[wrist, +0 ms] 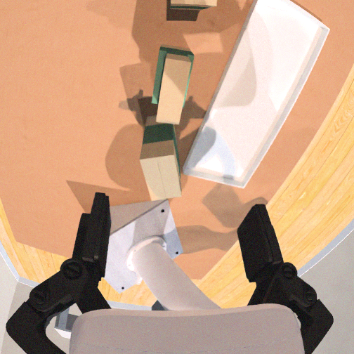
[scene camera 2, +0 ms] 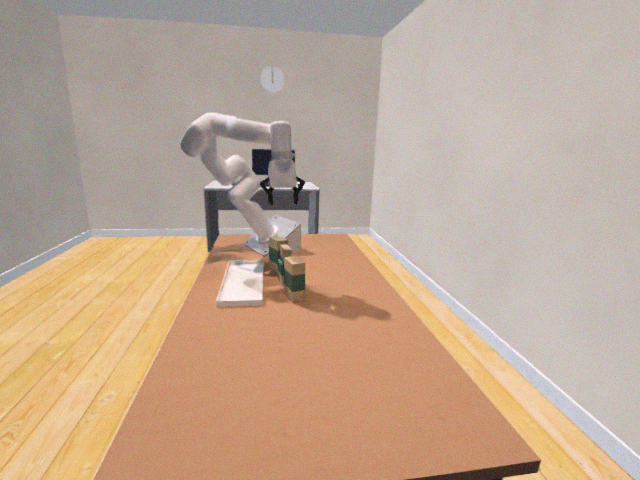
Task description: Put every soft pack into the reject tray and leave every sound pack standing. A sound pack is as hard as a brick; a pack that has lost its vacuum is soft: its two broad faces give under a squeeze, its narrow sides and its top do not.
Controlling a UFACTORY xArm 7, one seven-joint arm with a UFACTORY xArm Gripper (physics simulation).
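Where they show: gripper, between the fingertips: (scene camera 2: 283, 204); arm's base, origin of its link: (scene camera 2: 267, 234).
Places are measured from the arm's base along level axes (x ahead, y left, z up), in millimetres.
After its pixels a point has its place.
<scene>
Three tan packs with green bands stand in a row. The pack farthest from the robot base (scene camera 2: 294, 280) (wrist: 194, 3) is cut off at the top edge of the wrist view. The middle pack (scene camera 2: 285, 250) @[x 479, y 105, z 71 mm] (wrist: 173, 92) has a narrow tan top, with its green band showing past it on the sides. The pack nearest the base (scene camera 2: 278, 240) @[x 350, y 72, z 72 mm] (wrist: 161, 175) is partly hidden in the scene view. The white reject tray (scene camera 2: 239, 303) @[x 665, y -42, z -56 mm] (wrist: 295, 30) lies beside the row, with no pack in it. My gripper (scene camera 2: 283, 200) @[x 437, y 97, z 240 mm] (wrist: 180, 213) is open and empty, high above the packs' tops, towards the base.
The robot's base plate (scene camera 2: 256, 244) @[x 32, y -56, z -43 mm] (wrist: 172, 237) and a grey slanted block (scene camera 2: 292, 236) @[x 77, y 128, z 14 mm] stand at the far end of the brown table (scene camera 2: 310, 372) @[x 1009, y 181, z -66 mm] (wrist: 55, 115). A grey desk (scene camera 2: 211, 217) with a dark monitor (scene camera 2: 261, 162) stands behind.
</scene>
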